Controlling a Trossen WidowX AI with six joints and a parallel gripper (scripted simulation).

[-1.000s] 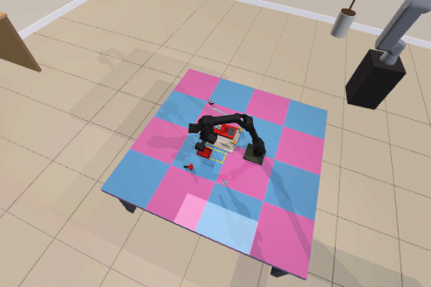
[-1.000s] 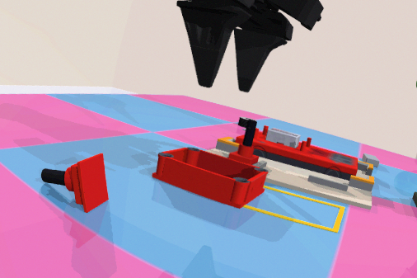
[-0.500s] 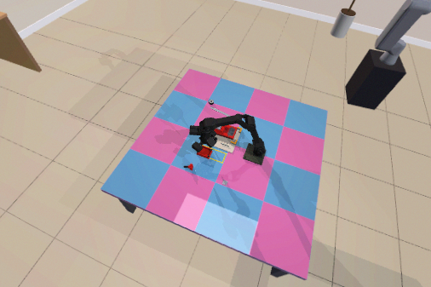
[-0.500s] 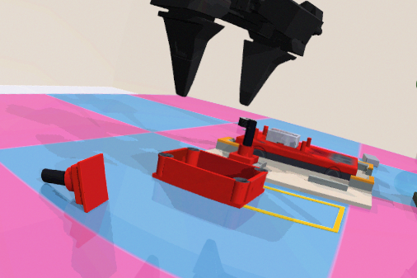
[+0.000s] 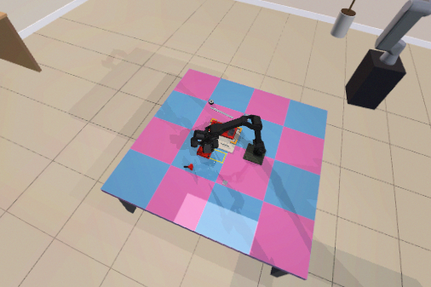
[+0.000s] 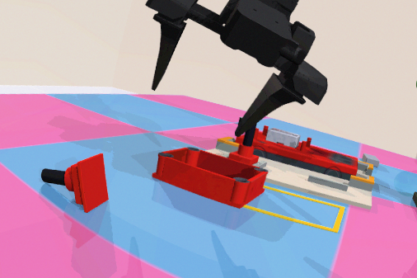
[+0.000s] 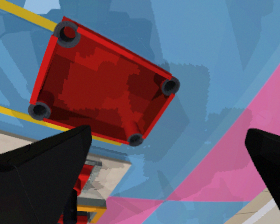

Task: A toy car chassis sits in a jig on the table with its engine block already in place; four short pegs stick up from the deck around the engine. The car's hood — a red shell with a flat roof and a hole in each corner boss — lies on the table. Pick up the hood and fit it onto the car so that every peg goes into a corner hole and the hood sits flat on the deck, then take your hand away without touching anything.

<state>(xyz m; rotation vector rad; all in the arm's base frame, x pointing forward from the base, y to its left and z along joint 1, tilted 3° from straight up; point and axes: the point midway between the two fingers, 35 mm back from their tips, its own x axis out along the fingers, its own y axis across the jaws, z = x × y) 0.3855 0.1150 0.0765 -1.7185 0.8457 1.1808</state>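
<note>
Right now my gripper tip is 30 mm past the red hood, 10 mm to the left of it and 60 mm above it. Round my gripper tip: grey jig: 100 mm behind, 200 mm to the right, 60 mm below; then grey engine block: 60 mm behind, 230 mm to the right, 50 mm below.
</note>
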